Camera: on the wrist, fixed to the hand. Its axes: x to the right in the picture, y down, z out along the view.
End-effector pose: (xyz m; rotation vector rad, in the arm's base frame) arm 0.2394 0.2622 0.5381 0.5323 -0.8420 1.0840
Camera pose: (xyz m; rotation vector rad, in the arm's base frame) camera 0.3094 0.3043 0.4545 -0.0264 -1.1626 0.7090
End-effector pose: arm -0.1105 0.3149 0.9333 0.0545 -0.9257 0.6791
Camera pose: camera -0.0226 0.2966 0.8586 -0.5411 -1.1441 0.3204
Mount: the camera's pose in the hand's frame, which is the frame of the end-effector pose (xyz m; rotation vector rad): -0.0295 -0.0461 -0.1032 -0.6885 -0.0292 -0.0124
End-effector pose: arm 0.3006 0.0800 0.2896 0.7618 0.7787 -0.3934
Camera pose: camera 0.2048 0.1267 0.2417 0.1060 0.8224 -0.1257
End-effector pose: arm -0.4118 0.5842 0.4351 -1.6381 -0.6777 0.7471
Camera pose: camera -0.3522 0.5063 0.4985 -2.2402 -1.0401 0.5542
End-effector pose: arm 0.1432 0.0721 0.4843 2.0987 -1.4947 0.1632
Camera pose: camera 0.1957 0.1588 0.5423 1.5522 -1.3050 -0.3445
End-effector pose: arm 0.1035 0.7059 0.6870 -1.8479 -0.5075 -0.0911
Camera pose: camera 0.0784 0.6133 0.7537 -2.5193 -0.5488 -0.2745
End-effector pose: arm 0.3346 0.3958 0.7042 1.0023 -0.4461 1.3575
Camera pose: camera 0.3434 0.4652 0.6107 0.4513 -0.8550 1.0571
